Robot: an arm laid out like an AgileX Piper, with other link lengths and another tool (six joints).
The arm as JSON. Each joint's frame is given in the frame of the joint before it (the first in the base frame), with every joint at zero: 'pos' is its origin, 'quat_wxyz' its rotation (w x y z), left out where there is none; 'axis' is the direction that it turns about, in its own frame. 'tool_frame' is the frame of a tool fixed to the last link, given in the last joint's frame.
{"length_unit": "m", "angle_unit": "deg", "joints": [
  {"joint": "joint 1", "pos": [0.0, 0.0, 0.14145], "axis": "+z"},
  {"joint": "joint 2", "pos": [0.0, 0.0, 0.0], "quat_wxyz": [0.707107, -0.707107, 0.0, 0.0], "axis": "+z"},
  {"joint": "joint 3", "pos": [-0.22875, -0.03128, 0.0], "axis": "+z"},
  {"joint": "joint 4", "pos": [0.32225, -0.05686, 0.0], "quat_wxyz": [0.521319, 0.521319, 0.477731, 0.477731], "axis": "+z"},
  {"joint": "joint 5", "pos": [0.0, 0.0, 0.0], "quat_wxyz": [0.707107, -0.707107, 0.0, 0.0], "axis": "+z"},
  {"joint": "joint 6", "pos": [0.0, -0.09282, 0.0], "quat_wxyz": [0.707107, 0.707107, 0.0, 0.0], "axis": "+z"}
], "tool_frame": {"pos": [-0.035, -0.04, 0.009], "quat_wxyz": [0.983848, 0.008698, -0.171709, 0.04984]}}
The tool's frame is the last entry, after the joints.
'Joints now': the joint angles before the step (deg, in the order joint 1, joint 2, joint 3, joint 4, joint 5, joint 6). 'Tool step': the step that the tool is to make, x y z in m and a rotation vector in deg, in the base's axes. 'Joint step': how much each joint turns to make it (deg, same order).
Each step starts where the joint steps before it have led.
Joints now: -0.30 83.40 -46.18 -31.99 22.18 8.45
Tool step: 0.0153 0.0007 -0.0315 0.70 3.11 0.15
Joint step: -0.01 7.69 -3.04 -0.50 -1.57 1.05
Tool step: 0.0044 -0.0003 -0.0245 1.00 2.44 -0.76
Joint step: 0.01 4.56 -1.14 -0.14 -0.83 1.48
